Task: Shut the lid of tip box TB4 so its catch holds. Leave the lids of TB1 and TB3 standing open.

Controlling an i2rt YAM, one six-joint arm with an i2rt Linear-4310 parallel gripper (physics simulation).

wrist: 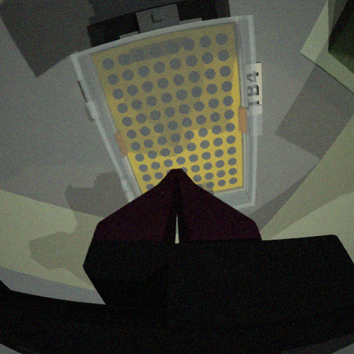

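Tip box TB4 [175, 115], with a yellow rack of grey round holes and a dark body, fills the upper middle of the wrist view. Its label [254, 89] is at the right side. A clear lid [245, 31] shows as a pale see-through rim around the rack; its exact angle is hard to tell. A grey catch piece [157, 17] is at the box's far dark side, and whether it holds cannot be told. My gripper [176, 177] is shut and empty, its dark red fingertips in front of the near end of the rack. The fingers hide part of the near rim. TB1 and TB3 cannot be identified.
A pale green-edged dark object [345, 42] is partly in view at the upper right. A dark grey patch [37, 35] lies at the upper left. Shadows fall on the grey surface left and right of the box, and pale areas show at both lower sides.
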